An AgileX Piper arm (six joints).
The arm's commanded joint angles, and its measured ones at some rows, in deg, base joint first. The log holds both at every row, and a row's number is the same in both.
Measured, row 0:
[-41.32 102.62 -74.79 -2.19 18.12 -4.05]
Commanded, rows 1 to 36:
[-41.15 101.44 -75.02 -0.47 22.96 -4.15]
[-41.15 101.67 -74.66 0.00 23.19 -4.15]
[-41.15 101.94 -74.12 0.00 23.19 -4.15]
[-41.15 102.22 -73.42 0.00 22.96 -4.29]
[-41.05 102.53 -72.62 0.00 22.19 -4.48]
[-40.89 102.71 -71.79 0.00 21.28 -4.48]
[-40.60 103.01 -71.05 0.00 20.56 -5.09]
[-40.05 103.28 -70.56 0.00 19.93 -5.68]
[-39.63 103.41 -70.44 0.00 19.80 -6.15]
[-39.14 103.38 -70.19 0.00 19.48 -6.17]
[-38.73 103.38 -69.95 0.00 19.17 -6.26]
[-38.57 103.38 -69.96 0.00 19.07 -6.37]
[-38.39 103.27 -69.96 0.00 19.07 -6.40]
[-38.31 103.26 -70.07 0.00 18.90 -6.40]
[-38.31 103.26 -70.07 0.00 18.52 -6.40]
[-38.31 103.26 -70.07 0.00 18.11 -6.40]
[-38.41 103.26 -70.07 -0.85 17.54 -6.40]
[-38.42 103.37 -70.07 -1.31 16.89 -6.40]
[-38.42 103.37 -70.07 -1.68 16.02 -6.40]
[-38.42 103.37 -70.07 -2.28 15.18 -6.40]
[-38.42 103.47 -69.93 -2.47 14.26 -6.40]
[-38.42 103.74 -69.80 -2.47 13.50 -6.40]
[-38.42 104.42 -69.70 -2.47 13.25 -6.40]
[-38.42 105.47 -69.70 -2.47 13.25 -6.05]
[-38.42 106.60 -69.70 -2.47 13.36 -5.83]
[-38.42 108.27 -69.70 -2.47 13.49 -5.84]
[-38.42 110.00 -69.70 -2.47 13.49 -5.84]
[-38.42 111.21 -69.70 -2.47 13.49 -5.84]
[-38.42 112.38 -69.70 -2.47 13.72 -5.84]
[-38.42 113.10 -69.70 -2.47 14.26 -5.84]
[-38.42 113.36 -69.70 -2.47 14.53 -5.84]
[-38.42 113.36 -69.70 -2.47 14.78 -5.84]
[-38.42 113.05 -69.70 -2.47 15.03 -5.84]
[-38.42 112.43 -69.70 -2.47 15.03 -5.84]
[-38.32 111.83 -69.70 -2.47 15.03 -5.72]
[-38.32 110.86 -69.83 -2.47 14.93 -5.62]
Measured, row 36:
[-38.47 112.82 -70.31 -1.85 11.40 -5.94]
